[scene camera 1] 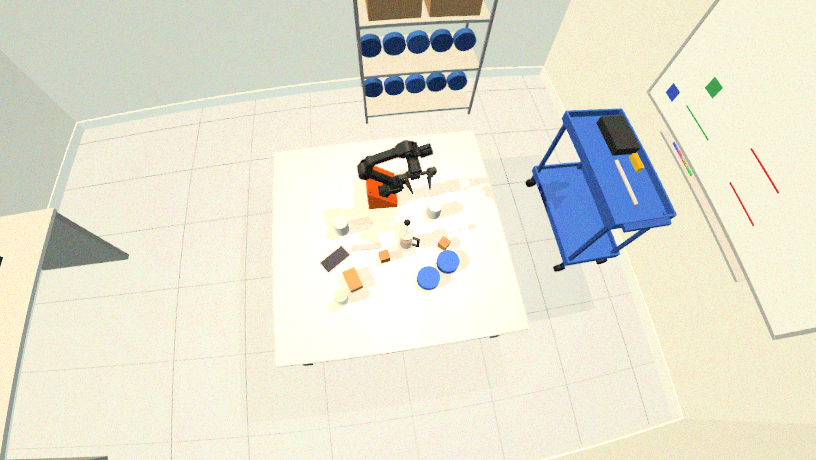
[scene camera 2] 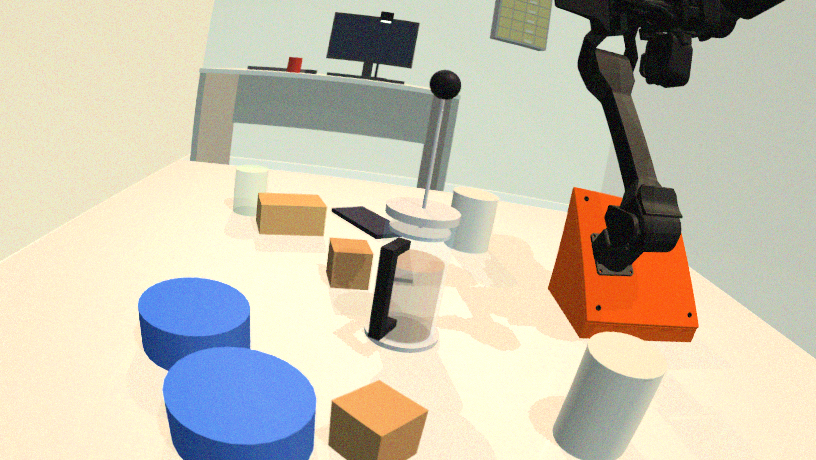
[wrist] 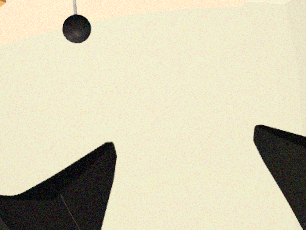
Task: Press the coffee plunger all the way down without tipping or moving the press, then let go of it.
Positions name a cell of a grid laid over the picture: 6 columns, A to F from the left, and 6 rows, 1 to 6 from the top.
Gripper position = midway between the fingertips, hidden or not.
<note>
My gripper (wrist: D4) is open, with nothing in its grasp. I also see a coffee press (scene camera 2: D4) and a dark flat slab (scene camera 2: C3).
The wrist view does not show the dark flat slab: it is out of frame.
</note>
